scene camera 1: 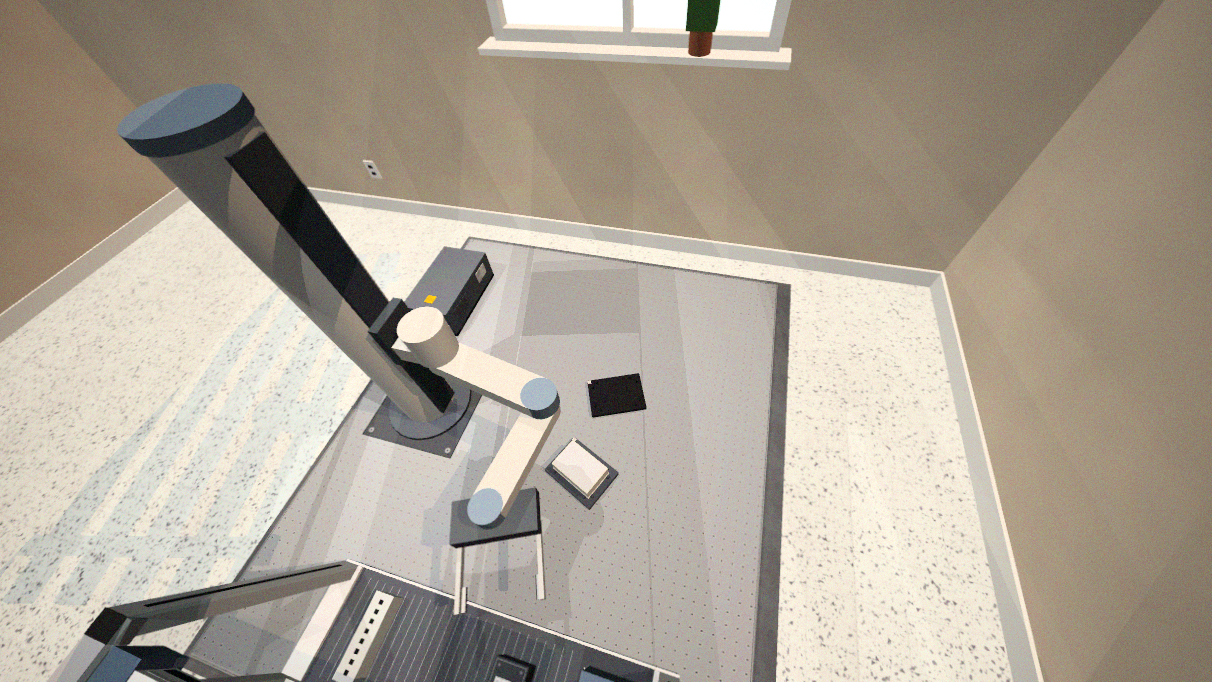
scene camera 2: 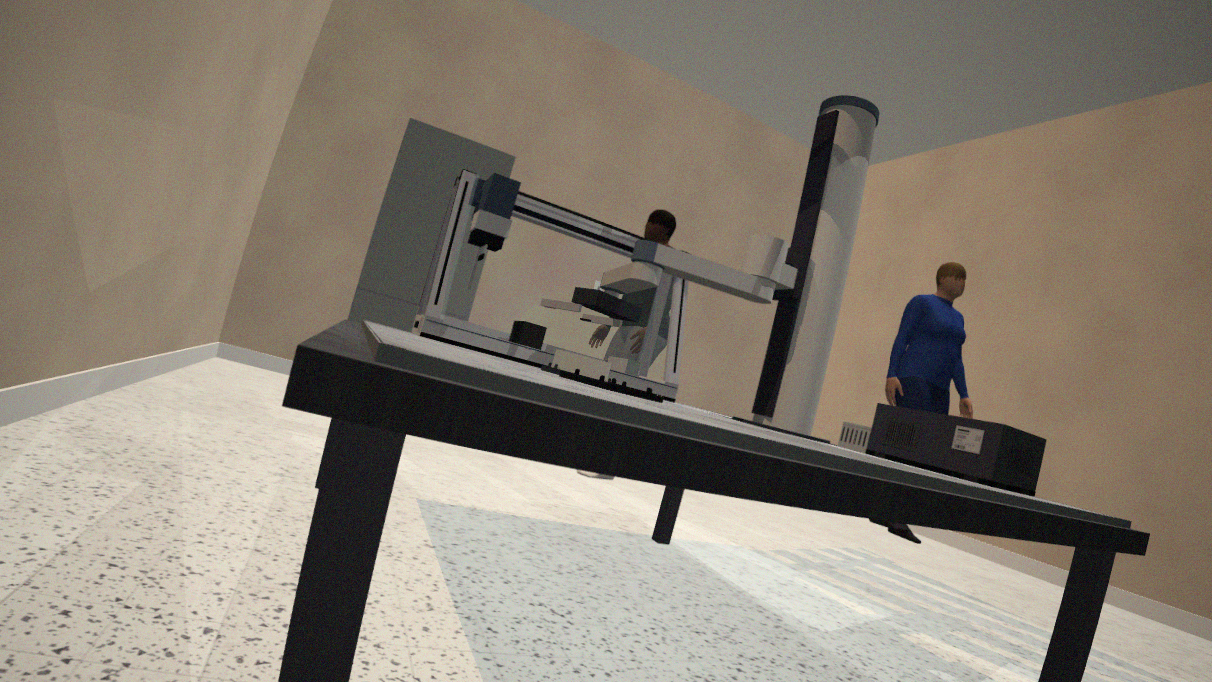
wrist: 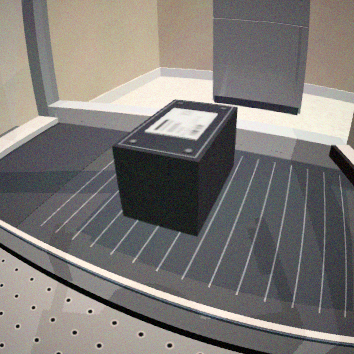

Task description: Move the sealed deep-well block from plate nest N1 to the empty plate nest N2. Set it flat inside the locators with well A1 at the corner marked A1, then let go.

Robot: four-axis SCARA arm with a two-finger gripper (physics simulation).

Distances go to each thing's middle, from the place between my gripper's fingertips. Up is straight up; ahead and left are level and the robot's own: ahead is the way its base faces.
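Sealed deep-well block [scene camera 1: 575, 464]: 14 cm below my hand, 34 cm to the left of it, 4 cm ahead of it. Ribbed deck [scene camera 1: 475, 613]: 15 cm below my hand, 13 cm to the right of it and 11 cm behind it. Controller box [scene camera 2: 934, 447]: 12 cm below my hand, 84 cm to the left and 61 cm behind. Of the things named here, going by their middles, the ribbed deck is the nearest to my hand and the controller box is the farthest from my hand.
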